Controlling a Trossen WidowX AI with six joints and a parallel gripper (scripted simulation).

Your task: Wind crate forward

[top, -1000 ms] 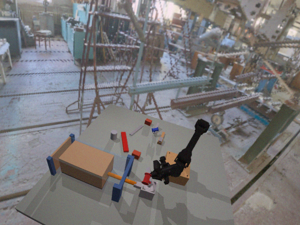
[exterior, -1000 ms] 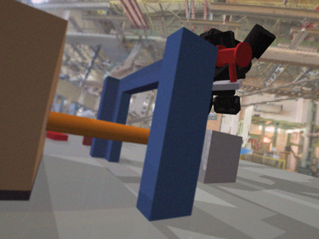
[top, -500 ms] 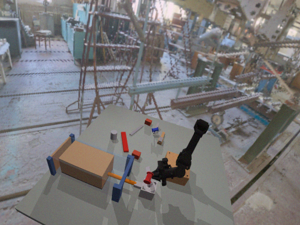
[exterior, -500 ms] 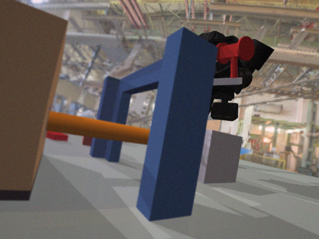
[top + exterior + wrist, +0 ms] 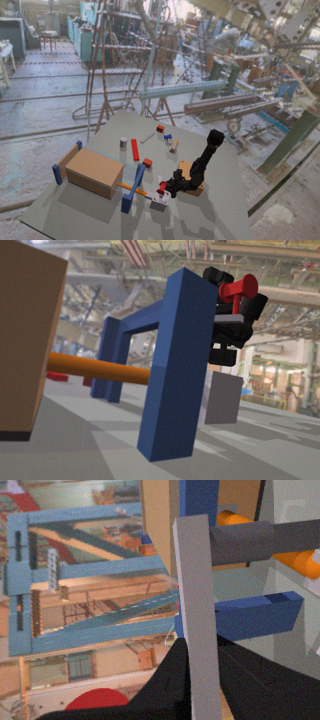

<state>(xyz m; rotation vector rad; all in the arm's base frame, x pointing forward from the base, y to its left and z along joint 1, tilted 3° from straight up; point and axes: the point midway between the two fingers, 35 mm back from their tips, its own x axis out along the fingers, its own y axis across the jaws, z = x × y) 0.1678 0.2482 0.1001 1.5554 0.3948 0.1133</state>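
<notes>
Right now my gripper tip is 16 cm above the grey winch, 5 cm past it and 1 cm to the left of it. Also, from my gripper tip: winch handle with red knob 1 cm to the left, 1 cm behind, 1 cm above; then blue steel frame 13 cm ahead, 8 cm below, 1 cm to the left; then red bar 37 cm to the right, 29 cm ahead, 18 cm below.
</notes>
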